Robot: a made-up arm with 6 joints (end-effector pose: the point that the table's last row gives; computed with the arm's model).
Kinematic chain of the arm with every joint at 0, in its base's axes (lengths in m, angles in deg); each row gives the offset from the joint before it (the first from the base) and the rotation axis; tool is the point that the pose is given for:
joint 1: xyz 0 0 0.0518 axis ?
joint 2: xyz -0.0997 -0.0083 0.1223 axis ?
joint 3: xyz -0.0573 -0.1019 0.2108 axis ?
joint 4: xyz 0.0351 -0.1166 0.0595 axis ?
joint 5: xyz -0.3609 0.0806 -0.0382 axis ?
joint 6: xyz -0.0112 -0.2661 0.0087 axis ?
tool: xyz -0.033 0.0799 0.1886
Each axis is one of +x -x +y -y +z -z.
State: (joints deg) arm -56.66 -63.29 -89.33 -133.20 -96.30 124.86
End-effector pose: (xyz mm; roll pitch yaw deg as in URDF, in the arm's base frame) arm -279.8 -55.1 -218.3 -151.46 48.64 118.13
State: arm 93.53 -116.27 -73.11 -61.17 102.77 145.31
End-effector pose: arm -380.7 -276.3 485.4 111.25 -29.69 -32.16
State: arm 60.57 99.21 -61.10 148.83 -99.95 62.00
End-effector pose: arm 53.9 -54.7 -284.9 164.94 -17.38 130.73
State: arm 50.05 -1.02 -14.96 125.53 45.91 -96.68
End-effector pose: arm -340.3 -186.7 -80.9 -125.24 1.88 -106.61
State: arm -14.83 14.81 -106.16 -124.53 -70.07 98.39
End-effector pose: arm -142.5 -108.3 -98.6 168.14 20.00 171.79
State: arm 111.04 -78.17 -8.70 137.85 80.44 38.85
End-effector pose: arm -265.0 -349.3 74.5 -159.90 -1.81 -10.98
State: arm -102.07 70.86 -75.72 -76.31 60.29 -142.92
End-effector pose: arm -55.4 346.6 468.2 118.69 26.57 -138.39
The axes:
joint 1: +x
joint 2: +z
joint 3: +y
joint 4: +x
joint 5: +y
joint 6: -z

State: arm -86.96 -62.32 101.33 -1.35 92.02 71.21
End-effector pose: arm -440.3 461.7 187.4 -105.07 -10.87 176.49
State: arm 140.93 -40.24 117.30 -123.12 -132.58 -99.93
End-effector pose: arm 74.4 81.7 -692.3 160.04 11.74 -172.09
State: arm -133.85 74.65 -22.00 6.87 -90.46 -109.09
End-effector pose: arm 195.1 470.9 456.7 24.15 6.21 -157.86
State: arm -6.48 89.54 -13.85 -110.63 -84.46 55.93
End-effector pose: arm 58.0 -563.7 482.1 -101.44 -35.46 -179.01
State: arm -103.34 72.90 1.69 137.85 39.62 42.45
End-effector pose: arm 28.5 316.0 290.0 -115.45 46.98 -154.14
